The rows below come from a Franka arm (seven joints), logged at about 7 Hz.
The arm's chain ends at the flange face. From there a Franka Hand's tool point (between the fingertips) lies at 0.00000 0.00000 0.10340 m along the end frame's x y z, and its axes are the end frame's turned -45 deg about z.
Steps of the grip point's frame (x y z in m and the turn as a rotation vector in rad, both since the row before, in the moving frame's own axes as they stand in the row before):
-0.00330, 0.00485, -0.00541, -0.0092, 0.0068, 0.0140
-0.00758, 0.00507, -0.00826, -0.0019, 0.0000, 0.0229
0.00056, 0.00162, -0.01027, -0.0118, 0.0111, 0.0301
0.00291, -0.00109, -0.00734, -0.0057, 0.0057, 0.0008
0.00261, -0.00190, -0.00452, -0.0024, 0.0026, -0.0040
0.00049, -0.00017, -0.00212, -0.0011, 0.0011, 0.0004
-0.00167, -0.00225, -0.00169, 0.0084, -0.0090, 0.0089
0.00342, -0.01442, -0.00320, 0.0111, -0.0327, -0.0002
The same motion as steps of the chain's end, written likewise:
-0.00007, 0.00558, -0.00540, -0.0017, 0.0113, 0.0140
-0.00191, 0.00880, -0.00826, -0.0013, 0.0013, 0.0229
-0.00013, 0.00067, -0.01026, -0.0005, 0.0162, 0.0301
0.00045, -0.00283, -0.00734, 0.0000, 0.0081, 0.0008
0.00014, -0.00317, -0.00452, 0.0001, 0.0035, -0.0040
0.00007, -0.00047, -0.00212, 0.0000, 0.0016, 0.0004
-0.00150, -0.00045, -0.00168, -0.0004, -0.0123, 0.0089
-0.00458, -0.01419, -0.00314, -0.0153, -0.0310, -0.0002

